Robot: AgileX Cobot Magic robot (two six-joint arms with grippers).
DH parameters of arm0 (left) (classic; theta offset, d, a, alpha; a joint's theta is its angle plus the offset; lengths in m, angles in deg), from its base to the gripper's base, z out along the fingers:
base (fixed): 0 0 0 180
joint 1: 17.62 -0.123 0 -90
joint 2: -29.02 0 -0.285 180
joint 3: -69.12 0 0.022 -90
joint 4: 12.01 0.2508 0 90
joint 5: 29.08 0 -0.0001 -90
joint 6: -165.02 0.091 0 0
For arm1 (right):
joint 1: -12.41 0.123 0 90
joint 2: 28.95 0 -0.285 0
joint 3: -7.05 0 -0.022 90
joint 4: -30.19 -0.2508 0 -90
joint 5: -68.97 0 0.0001 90
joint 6: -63.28 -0.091 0 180
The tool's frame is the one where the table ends.
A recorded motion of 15 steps. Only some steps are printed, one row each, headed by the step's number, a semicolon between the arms.
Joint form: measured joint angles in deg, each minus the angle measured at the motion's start. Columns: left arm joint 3, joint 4, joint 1, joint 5, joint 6, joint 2; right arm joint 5, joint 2, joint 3, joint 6, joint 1, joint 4.
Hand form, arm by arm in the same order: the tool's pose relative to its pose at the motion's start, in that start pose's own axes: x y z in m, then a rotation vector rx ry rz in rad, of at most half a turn. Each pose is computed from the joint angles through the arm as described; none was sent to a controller.
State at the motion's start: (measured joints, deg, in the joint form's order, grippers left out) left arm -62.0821 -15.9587 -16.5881 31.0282 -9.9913 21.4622; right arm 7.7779 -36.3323 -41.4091 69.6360 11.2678 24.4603
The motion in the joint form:
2: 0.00 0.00 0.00 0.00 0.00 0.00; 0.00 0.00 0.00 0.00 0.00 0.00
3: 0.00 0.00 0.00 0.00 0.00 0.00; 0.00 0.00 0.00 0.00 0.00 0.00
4: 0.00 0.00 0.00 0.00 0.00 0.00; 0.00 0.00 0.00 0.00 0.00 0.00
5: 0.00 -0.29 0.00 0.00 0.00 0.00; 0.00 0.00 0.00 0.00 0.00 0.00
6: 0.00 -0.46 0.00 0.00 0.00 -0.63; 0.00 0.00 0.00 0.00 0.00 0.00
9: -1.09 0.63 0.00 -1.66 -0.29 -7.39; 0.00 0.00 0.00 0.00 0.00 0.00
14: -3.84 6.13 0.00 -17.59 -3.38 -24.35; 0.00 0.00 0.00 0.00 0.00 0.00
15: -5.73 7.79 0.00 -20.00 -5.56 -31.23; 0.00 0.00 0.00 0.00 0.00 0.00
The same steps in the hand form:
2: 0.0000 0.0000 0.0000 0.0000 0.0000 0.0000; 0.0000 0.0000 0.0000 0.0000 0.0000 0.0000
3: 0.0000 0.0000 0.0000 0.0000 0.0000 0.0000; 0.0000 0.0000 0.0000 0.0000 0.0000 0.0000
4: 0.0000 0.0000 0.0000 0.0000 0.0000 0.0000; 0.0000 0.0000 0.0000 0.0000 0.0000 0.0000
5: 0.0000 -0.0004 0.0000 0.0044 -0.0004 -0.0025; 0.0000 0.0000 0.0000 0.0000 0.0000 0.0000
6: -0.0008 -0.0005 0.0015 0.0075 0.0104 -0.0047; 0.0000 0.0000 0.0000 0.0000 0.0000 0.0000
9: -0.0149 0.0026 0.0145 -0.0061 0.0816 -0.0054; 0.0000 0.0000 0.0000 0.0000 0.0000 0.0000
14: -0.0624 0.0146 0.0587 -0.0825 0.0562 0.0026; 0.0000 0.0000 0.0000 0.0000 0.0000 0.0000
15: -0.0757 0.0181 0.0782 -0.0982 0.1007 -0.0121; 0.0000 0.0000 0.0000 0.0000 0.0000 0.0000

